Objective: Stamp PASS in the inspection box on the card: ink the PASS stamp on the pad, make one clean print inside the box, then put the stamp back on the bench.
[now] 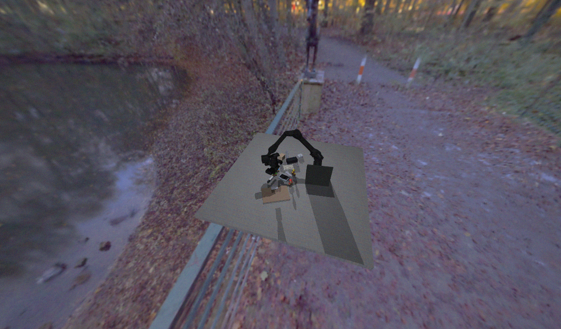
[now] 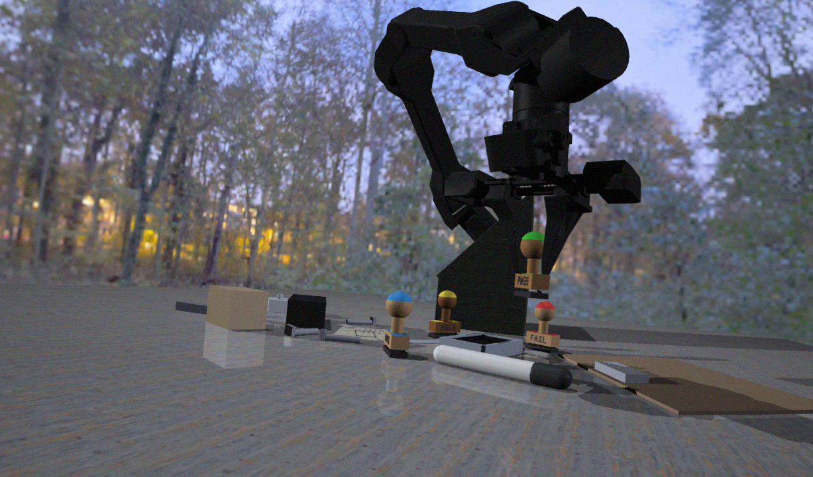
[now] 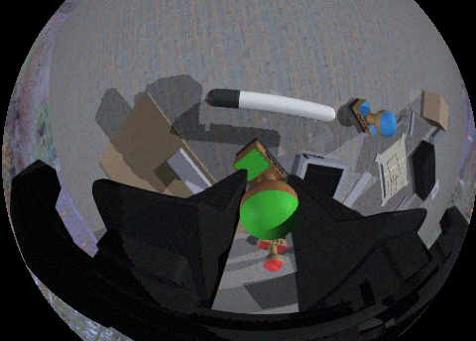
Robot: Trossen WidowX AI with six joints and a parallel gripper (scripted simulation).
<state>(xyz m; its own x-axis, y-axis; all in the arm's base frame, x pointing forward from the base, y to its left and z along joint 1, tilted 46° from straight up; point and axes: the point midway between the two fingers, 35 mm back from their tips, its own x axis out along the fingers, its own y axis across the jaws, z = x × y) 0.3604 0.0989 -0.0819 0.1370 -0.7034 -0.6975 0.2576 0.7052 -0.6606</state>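
Now: the marker 40 mm ahead of my gripper tip and 80 mm below it. Round my gripper tip: ink pad 70 mm behind, 60 mm to the right, 90 mm below; then blue-topped stamp 20 mm ahead, 130 mm to the right, 70 mm below; then green-topped stamp right at my gripper tip.
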